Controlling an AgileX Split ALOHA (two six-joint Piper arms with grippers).
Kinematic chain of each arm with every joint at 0, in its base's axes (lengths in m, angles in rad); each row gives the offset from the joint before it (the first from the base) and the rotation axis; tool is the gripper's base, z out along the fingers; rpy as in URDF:
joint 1: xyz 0 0 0.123 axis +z
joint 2: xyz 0 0 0 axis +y
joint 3: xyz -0.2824 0 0.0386 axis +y
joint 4: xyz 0.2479 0 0.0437 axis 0.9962 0 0.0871
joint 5: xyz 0 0 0 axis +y
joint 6: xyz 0.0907 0 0.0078 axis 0.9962 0 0.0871
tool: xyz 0 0 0 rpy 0 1.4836 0
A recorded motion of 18 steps. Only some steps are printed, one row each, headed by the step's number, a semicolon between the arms.
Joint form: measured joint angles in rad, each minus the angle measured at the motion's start. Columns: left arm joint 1, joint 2, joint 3, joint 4, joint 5, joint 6; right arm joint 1, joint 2, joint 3, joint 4, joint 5, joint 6.
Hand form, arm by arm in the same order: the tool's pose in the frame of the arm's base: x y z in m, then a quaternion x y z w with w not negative. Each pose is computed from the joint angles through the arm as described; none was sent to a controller.
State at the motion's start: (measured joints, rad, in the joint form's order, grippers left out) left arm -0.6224 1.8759 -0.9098 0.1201 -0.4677 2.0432; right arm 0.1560 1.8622 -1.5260 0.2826 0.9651 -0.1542
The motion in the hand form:
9: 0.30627 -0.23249 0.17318 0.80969 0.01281 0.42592 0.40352; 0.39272 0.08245 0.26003 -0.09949 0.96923 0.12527 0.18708
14: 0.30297 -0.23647 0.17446 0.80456 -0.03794 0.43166 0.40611; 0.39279 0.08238 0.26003 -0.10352 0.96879 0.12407 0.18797
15: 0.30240 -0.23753 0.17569 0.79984 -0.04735 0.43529 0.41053; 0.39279 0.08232 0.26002 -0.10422 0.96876 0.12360 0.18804
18: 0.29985 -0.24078 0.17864 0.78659 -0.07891 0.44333 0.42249; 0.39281 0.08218 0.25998 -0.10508 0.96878 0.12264 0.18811
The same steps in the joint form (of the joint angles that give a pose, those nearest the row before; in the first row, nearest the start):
9: 0.0000 0.0000 0.0000 0.0926 -0.1025 0.1820; 0.0000 0.0000 0.0000 -0.0020 -0.0216 -0.0162
14: 0.0000 0.0000 0.0000 0.1893 -0.1268 0.1857; 0.0000 0.0000 0.0000 -0.0030 -0.0224 -0.0242
15: 0.0000 0.0000 0.0000 0.2060 -0.1433 0.1866; 0.0000 0.0000 0.0000 -0.0038 -0.0224 -0.0253
18: 0.0000 0.0000 0.0009 0.2648 -0.1887 0.1873; 0.0000 0.0000 0.0000 -0.0057 -0.0224 -0.0262

